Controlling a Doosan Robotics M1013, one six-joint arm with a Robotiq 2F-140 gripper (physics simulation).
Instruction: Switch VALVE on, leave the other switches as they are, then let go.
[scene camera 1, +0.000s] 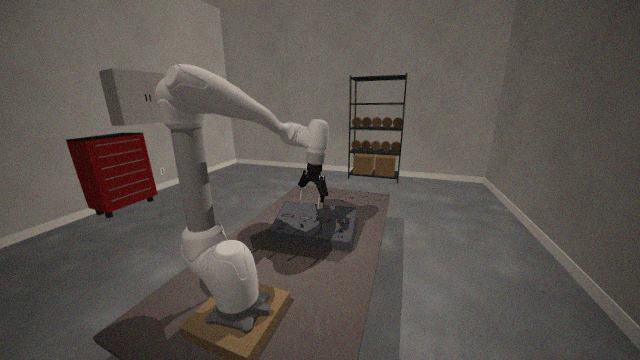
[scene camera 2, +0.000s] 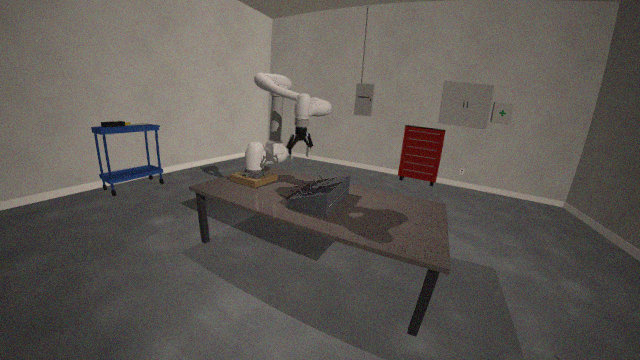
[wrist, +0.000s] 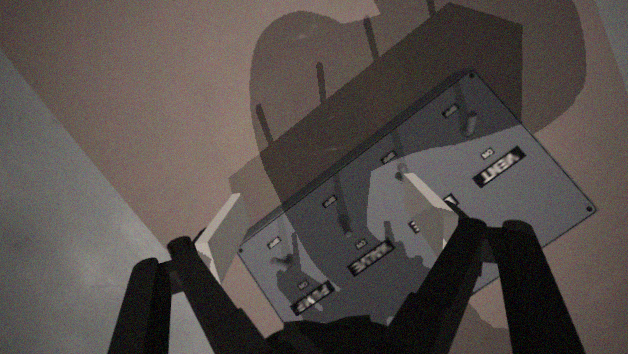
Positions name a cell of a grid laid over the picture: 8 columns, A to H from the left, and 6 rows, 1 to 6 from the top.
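My gripper (wrist: E4), 0.21 m from the lens. Grey switch panel (wrist: G3), 0.49 m from the lens.
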